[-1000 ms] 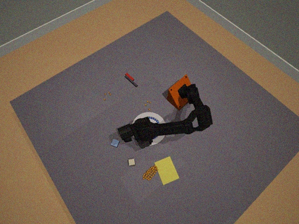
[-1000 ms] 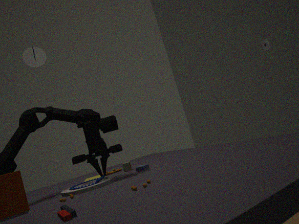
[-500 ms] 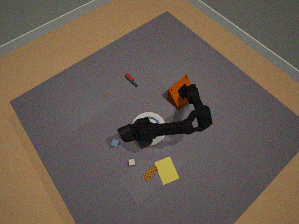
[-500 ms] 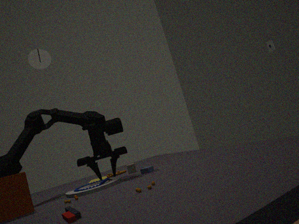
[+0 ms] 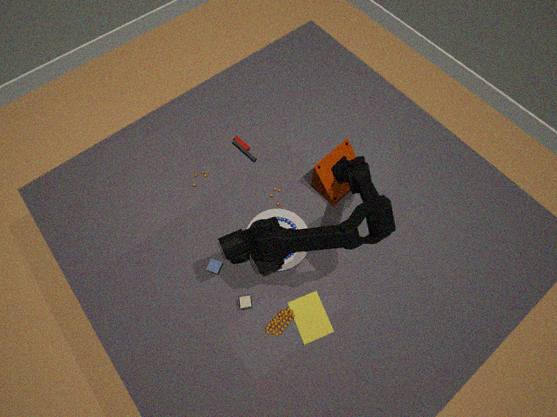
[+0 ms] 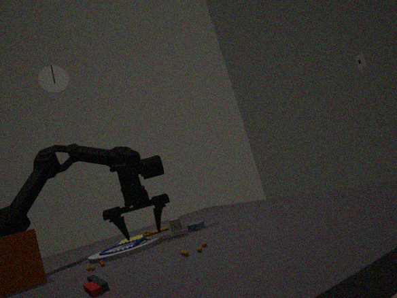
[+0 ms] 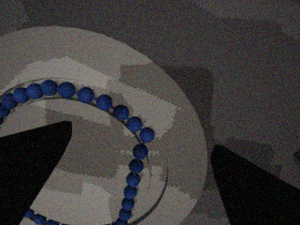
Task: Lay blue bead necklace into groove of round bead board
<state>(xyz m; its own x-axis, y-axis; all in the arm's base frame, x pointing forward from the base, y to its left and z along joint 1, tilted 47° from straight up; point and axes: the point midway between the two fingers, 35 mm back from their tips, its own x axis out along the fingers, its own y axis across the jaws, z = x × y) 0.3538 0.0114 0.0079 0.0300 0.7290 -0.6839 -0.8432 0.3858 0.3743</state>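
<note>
Right now my gripper tip is 6 cm past the round white bead board, 1 cm to the left of it and 1 cm above it. The rest, counted from my gripper tip: cream cube: 13 cm ahead, 6 cm to the left; then yellow sheet: 22 cm to the left, 3 cm ahead, 2 cm below; then light blue cube: 13 cm ahead, 8 cm to the right, 1 cm below.
</note>
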